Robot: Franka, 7 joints.
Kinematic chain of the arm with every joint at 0, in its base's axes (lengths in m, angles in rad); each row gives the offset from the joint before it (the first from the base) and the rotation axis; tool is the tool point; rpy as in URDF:
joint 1: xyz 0 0 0.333 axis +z
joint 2: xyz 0 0 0 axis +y
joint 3: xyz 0 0 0.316 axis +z
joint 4: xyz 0.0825 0 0 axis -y
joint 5: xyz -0.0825 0 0.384 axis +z
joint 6: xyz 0 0 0 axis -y
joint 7: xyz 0.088 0 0 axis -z
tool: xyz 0 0 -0.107 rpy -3.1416 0 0
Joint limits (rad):
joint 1: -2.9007..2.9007
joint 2: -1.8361..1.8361
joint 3: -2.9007..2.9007
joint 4: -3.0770..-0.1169
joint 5: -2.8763..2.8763
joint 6: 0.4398..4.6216
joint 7: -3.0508..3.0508
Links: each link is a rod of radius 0.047 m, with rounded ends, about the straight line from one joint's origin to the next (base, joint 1, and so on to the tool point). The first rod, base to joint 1, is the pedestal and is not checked.
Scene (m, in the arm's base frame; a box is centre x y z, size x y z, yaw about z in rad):
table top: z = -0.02
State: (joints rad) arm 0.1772 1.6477 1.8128 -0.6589 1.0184 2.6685 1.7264
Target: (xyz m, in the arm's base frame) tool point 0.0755 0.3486 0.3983
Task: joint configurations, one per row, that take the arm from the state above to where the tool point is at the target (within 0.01 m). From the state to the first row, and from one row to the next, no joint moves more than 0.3 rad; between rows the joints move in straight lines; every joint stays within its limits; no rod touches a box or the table.
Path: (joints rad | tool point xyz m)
1: 0.0808 1.6529 1.7790 -0.9403 0.9708 2.5479 1.7264 | 0.6626 0.4987 0.3583
2: -0.0156 1.6582 1.7453 -1.2218 0.9233 2.4273 1.7264 | 0.5848 0.5282 0.3805
3: -0.1119 1.6634 1.7115 -1.5032 0.8757 2.3067 1.7264 | 0.4911 0.5381 0.3929
4: -0.2083 1.6687 1.6778 -1.7847 0.8281 2.1861 1.7264 | 0.3873 0.5256 0.3978
5: -0.3047 1.6739 1.6440 -2.0661 0.7805 2.0655 1.7264 | 0.2794 0.4892 0.3984
6: -0.4011 1.6792 1.6102 -2.3475 0.7330 1.9449 1.7264 | 0.1736 0.4296 0.3977
7: -0.4974 1.6844 1.5765 -2.6290 0.6854 1.8243 1.7264 | 0.0755 0.3486 0.3983

